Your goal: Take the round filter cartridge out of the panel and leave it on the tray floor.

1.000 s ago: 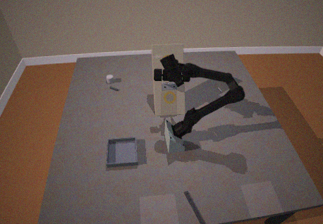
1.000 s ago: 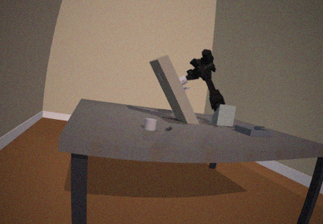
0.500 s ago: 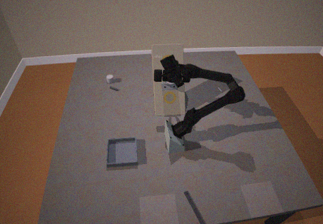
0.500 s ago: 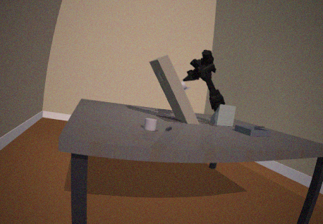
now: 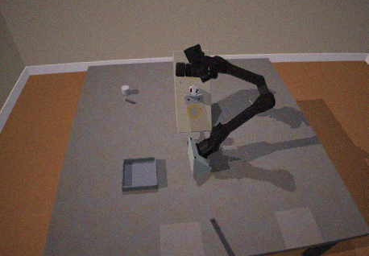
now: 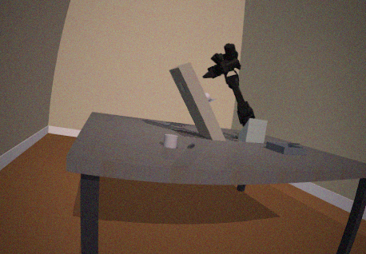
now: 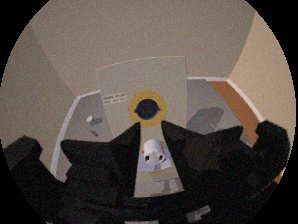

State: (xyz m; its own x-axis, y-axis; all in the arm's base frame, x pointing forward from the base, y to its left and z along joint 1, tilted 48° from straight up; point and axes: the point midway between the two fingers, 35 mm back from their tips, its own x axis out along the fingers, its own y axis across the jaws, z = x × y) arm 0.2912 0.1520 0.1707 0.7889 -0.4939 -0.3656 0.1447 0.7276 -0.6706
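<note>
My gripper tip is 2 cm past the round filter cartridge and 10 cm above it. Round my gripper tip: short dark bar (16 cm ahead, 33 cm to the left, 29 cm below); then grey tray (34 cm behind, 31 cm to the left, 28 cm below); then service panel (2 cm ahead, 12 cm below).
</note>
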